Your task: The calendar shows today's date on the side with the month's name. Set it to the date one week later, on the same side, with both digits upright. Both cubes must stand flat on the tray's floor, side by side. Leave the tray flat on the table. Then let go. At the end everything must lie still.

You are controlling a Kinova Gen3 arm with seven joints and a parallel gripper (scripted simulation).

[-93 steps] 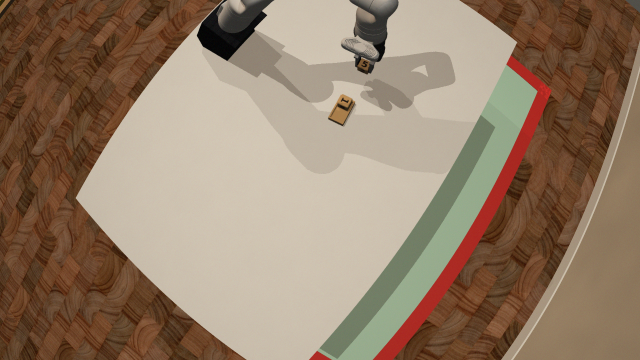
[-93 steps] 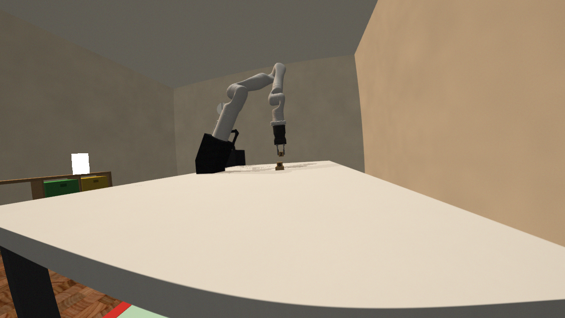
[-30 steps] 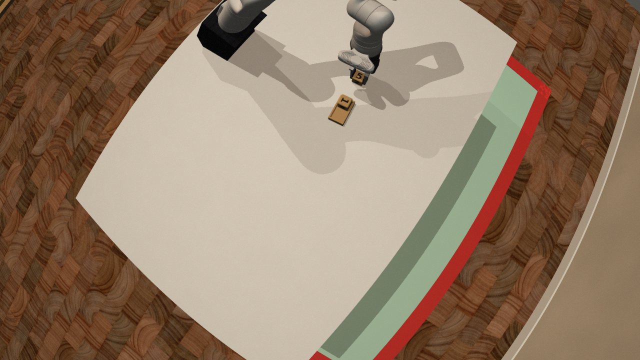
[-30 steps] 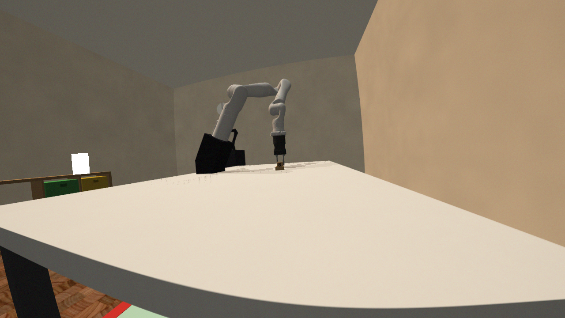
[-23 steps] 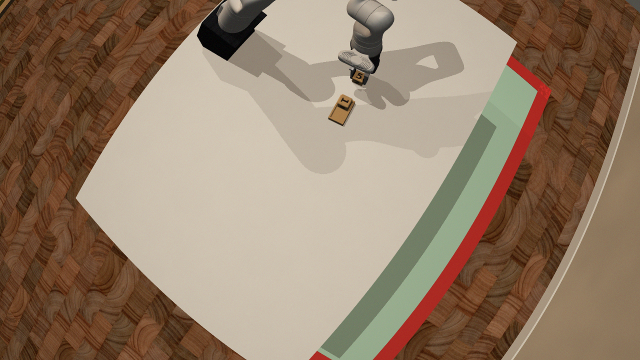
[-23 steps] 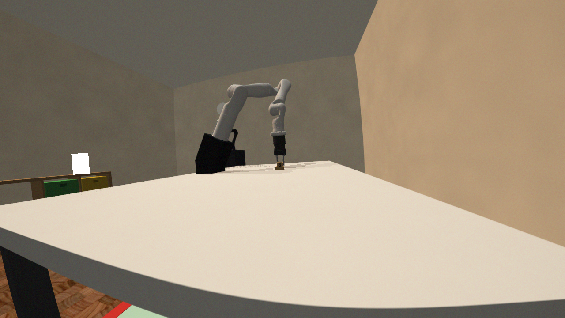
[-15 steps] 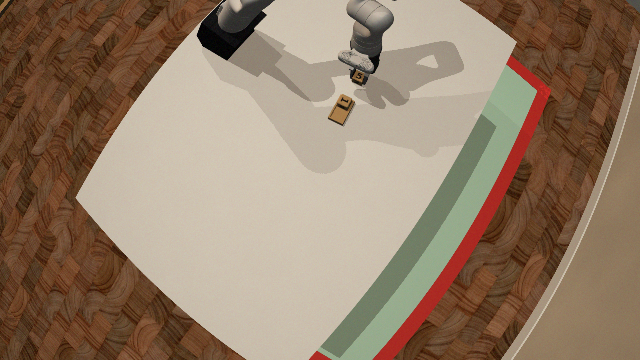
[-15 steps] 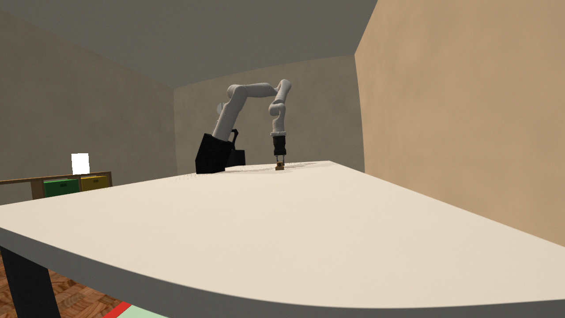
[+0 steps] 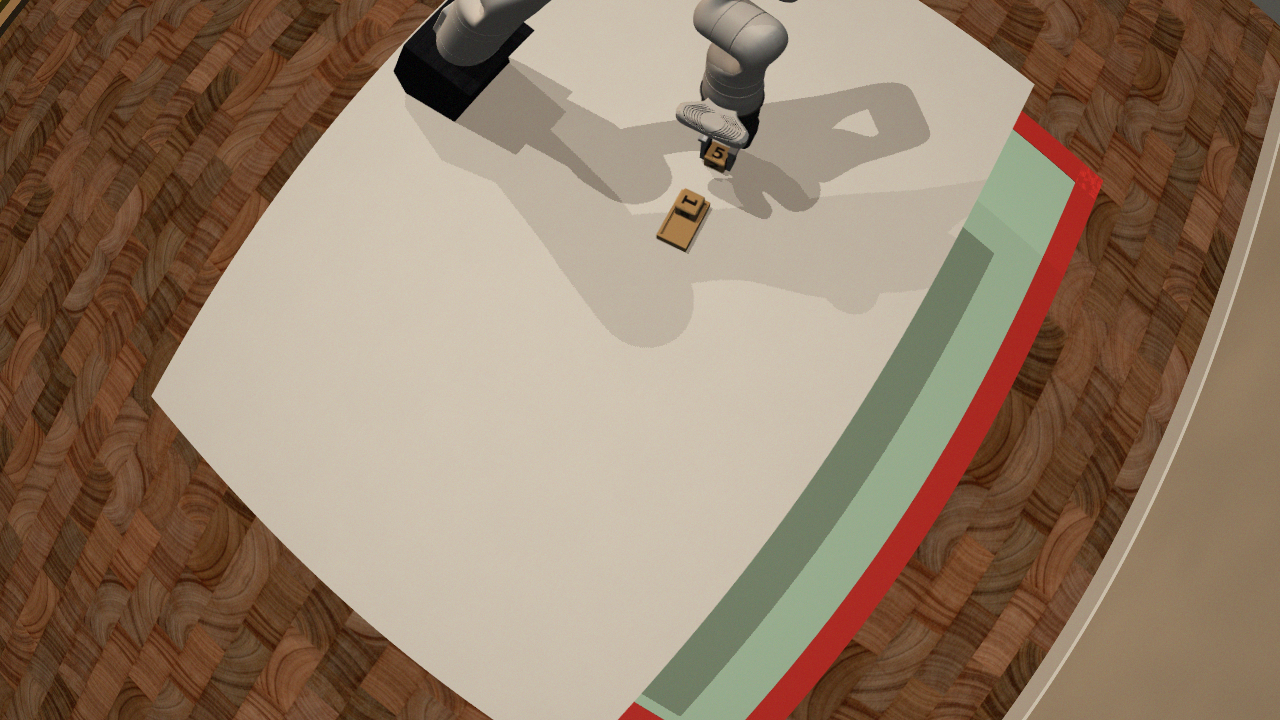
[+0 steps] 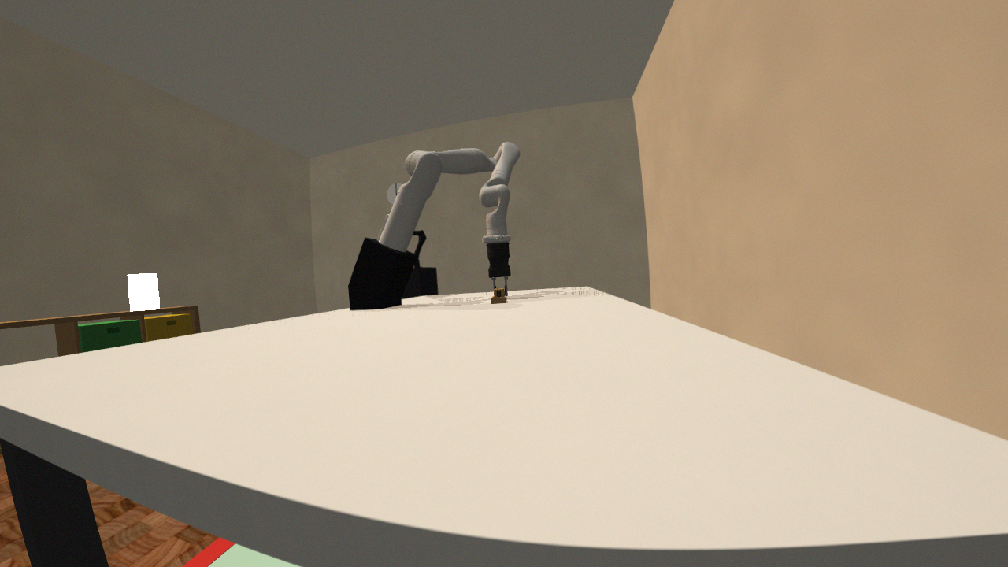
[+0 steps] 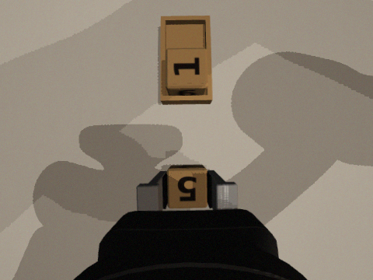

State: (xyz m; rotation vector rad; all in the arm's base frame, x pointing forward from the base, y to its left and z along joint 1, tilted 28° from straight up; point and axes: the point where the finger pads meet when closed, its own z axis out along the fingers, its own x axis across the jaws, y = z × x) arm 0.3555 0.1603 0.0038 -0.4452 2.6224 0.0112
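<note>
Right now the wooden tray is 10 cm to the right of my hand, 4 cm ahead of it and 2 cm below it.
</note>
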